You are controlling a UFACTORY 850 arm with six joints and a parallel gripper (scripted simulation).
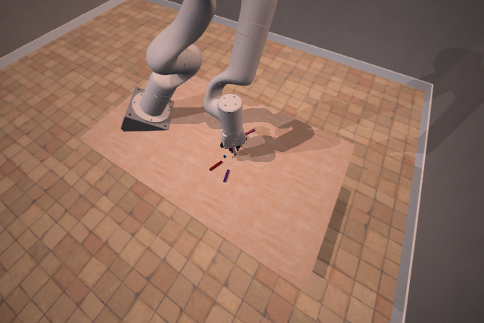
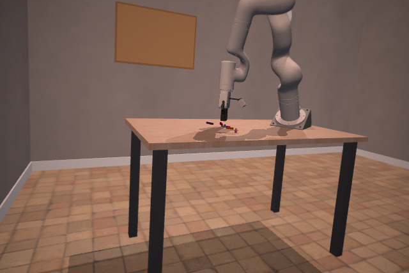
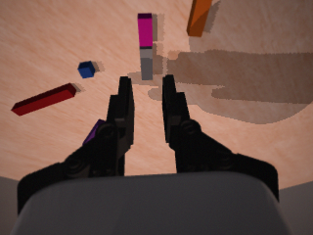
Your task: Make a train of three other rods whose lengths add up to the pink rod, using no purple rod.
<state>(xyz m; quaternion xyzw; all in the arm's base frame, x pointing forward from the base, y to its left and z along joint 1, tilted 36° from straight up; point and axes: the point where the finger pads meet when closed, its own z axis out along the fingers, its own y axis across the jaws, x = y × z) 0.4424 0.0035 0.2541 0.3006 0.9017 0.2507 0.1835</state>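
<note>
Right now my hand is 5 cm above the grey rod. Round my hand: blue rod 3 cm behind, 5 cm to the right, 5 cm below; then magenta rod 3 cm behind, 2 cm to the left, 5 cm below; then orange rod 2 cm behind, 6 cm to the left, 5 cm below.
</note>
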